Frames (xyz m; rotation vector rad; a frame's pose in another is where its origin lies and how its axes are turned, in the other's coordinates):
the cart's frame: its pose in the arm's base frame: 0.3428 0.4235 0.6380 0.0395 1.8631 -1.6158
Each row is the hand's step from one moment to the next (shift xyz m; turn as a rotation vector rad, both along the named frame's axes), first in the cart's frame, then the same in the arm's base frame.
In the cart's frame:
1: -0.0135 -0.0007 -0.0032 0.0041 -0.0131 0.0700
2: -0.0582 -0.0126 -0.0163 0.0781 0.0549 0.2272
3: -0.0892 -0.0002 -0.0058 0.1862 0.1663 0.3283
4: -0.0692 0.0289 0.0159 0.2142 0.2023 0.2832
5: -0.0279 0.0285 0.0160 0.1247 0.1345 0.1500
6: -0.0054 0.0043 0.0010 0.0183 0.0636 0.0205
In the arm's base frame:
1: 0.0088 0.0079 0.0073 0.0229 -0.0671 0.0082
2: 0.0326 0.0341 0.0398 0.0657 -0.2198 -0.0899
3: 0.0669 0.0397 0.0440 0.0753 -0.3256 -0.2417
4: 0.0737 0.0195 0.0085 0.0485 -0.2878 -0.2860
5: 0.0413 0.0033 -0.0114 0.0287 -0.1504 -0.1808
6: 0.0065 0.0022 -0.0011 0.0224 -0.0104 -0.0647

